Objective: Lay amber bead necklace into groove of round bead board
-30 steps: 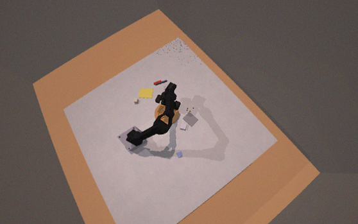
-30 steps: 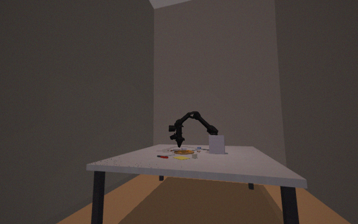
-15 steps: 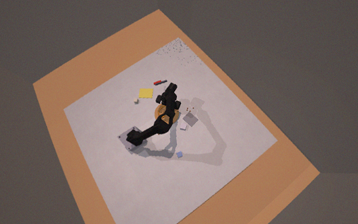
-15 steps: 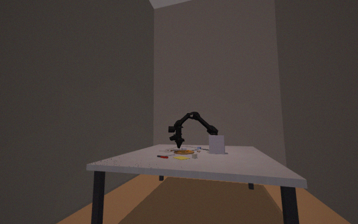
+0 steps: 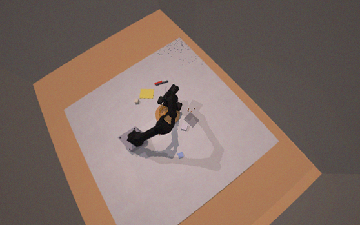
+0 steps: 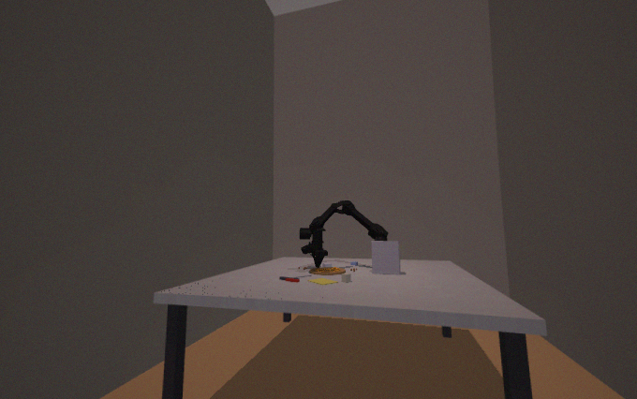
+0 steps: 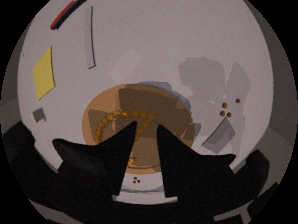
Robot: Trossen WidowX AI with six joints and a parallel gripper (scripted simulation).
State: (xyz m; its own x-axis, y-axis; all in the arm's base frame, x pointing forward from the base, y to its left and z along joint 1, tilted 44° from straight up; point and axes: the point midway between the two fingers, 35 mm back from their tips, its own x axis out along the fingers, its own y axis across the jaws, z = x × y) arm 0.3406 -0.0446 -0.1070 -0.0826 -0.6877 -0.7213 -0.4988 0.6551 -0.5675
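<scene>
Now: gripper tip 50 mm past the round bead board, 20 mm to the left of it and 20 mm above it. Also, from my gripper tip: thin grey bar 50 mm ahead, 150 mm to the left, 20 mm below; then yellow pad 80 mm behind, 250 mm to the left, 20 mm below; then grey square plate 60 mm ahead, 180 mm to the right, 20 mm below.
</scene>
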